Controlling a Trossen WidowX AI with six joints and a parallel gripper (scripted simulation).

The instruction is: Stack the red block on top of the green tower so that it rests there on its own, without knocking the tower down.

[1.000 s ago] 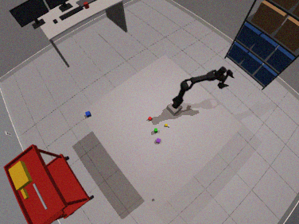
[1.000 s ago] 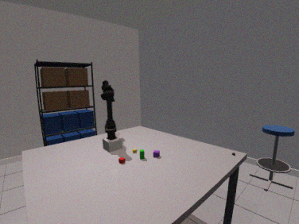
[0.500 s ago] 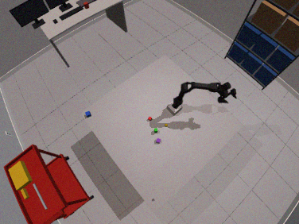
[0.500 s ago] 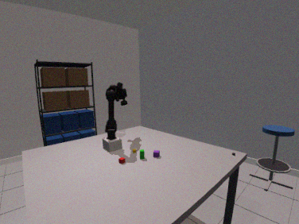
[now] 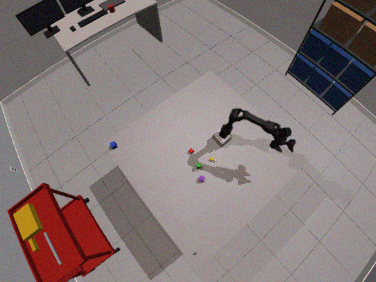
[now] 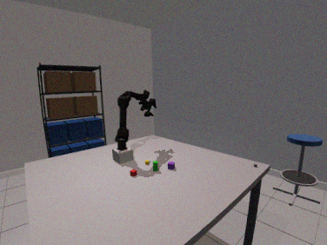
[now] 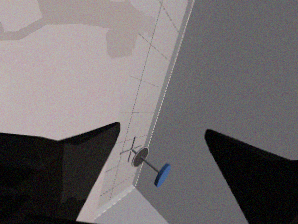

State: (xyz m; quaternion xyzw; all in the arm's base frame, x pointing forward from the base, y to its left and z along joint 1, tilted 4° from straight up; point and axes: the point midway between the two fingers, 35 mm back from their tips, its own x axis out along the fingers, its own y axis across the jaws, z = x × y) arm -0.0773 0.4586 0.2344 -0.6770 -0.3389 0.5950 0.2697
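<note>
Now: gripper tip 620 mm to the left of the red block, 330 mm short of it and 300 mm above it. Round my gripper tip: blue block 1190 mm to the right, 710 mm ahead, 290 mm below; yellow block 440 mm to the right, 300 mm below, 280 mm ahead; purple block 460 mm ahead, 400 mm to the right, 290 mm below.
</note>
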